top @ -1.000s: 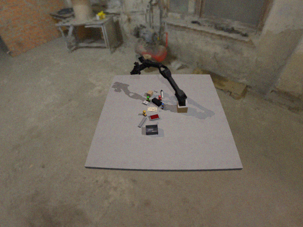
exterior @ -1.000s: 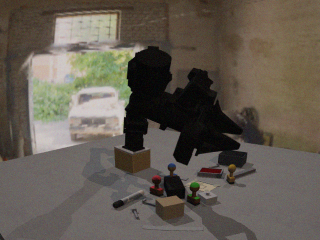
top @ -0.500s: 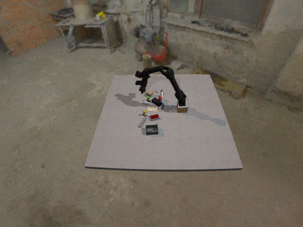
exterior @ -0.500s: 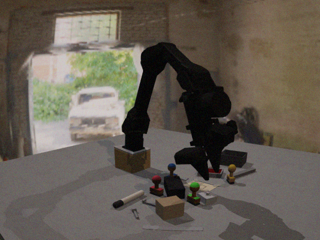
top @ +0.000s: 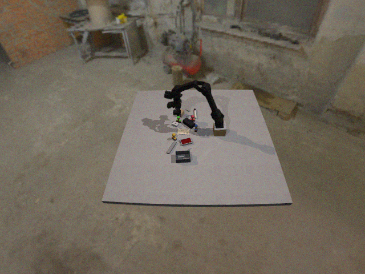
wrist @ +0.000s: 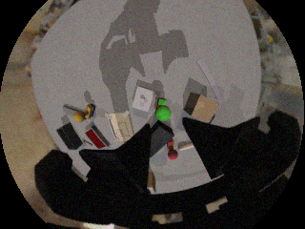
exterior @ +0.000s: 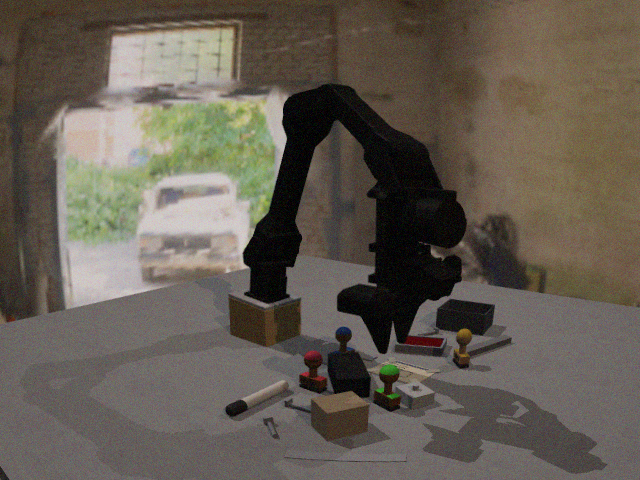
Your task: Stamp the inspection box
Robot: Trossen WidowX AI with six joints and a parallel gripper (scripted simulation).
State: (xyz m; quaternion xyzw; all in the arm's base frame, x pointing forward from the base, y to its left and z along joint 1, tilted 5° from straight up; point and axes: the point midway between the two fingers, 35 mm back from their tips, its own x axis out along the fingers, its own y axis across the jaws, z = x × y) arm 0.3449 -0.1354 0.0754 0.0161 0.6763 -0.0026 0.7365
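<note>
My gripper tip is 8 cm above the green-knobbed stamp. Round my gripper tip: brown box: 10 cm to the right, 7 cm below, 2 cm behind; then dark block: 9 cm behind, 8 cm below, 3 cm to the left; then grey block: 8 cm below, 4 cm to the left, 3 cm ahead.
</note>
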